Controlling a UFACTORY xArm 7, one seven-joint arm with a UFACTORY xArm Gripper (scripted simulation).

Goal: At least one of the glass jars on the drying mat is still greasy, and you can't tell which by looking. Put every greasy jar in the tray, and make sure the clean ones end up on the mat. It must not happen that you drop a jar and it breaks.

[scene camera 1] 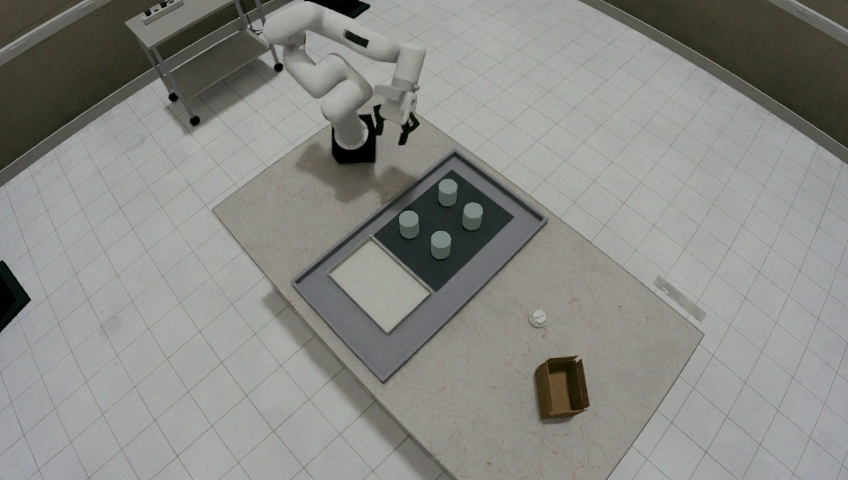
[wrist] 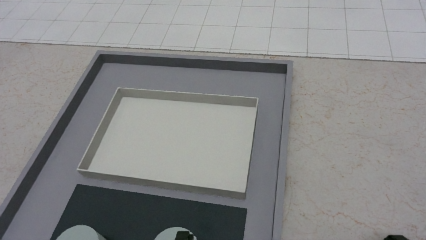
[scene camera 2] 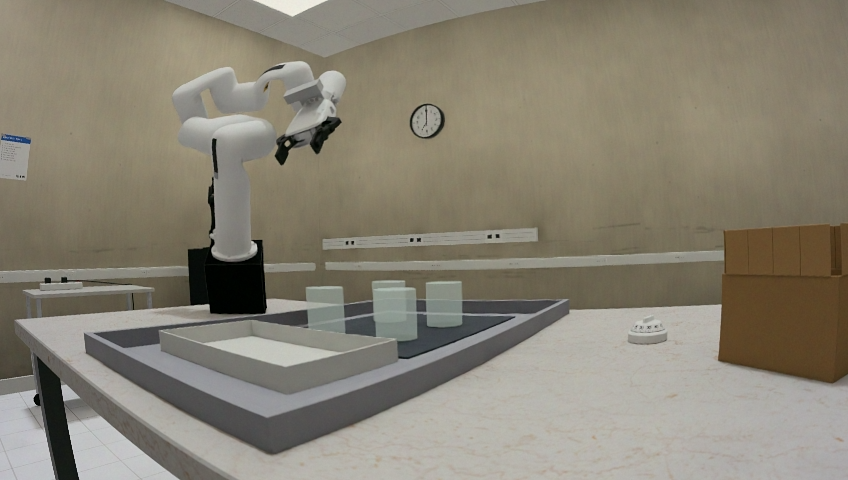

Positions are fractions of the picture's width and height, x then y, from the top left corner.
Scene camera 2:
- my gripper: 0.35,0.32
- white tray: 0.33,0.72
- white knob: 0.77,0.69
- cardboard box: 0.92,0.60
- dark drying mat: 0.51,0.71
